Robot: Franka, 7 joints.
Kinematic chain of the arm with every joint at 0, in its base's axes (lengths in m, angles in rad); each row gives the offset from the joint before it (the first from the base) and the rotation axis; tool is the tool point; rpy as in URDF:
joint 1: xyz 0 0 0.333 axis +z
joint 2: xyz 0 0 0 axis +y
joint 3: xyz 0 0 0.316 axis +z
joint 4: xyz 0.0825 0 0 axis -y
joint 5: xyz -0.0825 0 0.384 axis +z
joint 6: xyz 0 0 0 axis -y
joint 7: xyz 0.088 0 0 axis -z
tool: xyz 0 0 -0.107 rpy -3.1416 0 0
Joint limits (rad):
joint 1: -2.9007..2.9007
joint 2: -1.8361..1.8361
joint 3: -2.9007..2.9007
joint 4: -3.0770..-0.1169
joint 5: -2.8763..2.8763
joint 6: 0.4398..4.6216
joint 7: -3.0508..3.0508
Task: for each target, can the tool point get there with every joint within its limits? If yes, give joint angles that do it. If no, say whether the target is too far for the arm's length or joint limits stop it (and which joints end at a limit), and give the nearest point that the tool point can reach.
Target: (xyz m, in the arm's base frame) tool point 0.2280 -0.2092 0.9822
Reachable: yes | joints -2.4616 -0.8554 0.4681 -1.3074 0.7931 1.7273 -1.5376
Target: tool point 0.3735 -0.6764 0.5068
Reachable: yes | joints -1.0140 0.5903 -0.0743 -1.2365 -0.0205 2.5187 2.2785
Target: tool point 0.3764 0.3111 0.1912
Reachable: yes | joints 1.9796 0.8334 -1.2461 -2.3994 -1.0600 2.7598 -0.8908
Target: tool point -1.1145 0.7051 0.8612
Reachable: no: too far | nearest point -0.6730 0.4258 0.6520 | short by 0.563 m
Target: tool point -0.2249 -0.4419 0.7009
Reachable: yes | joints -0.0713 0.6403 -2.3244 -2.0750 -0.7412 2.8891 1.9541
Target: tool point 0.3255 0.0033 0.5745
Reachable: yes | joints -2.0341 0.7458 2.0261 -2.2727 1.0156 0.8672 1.1491
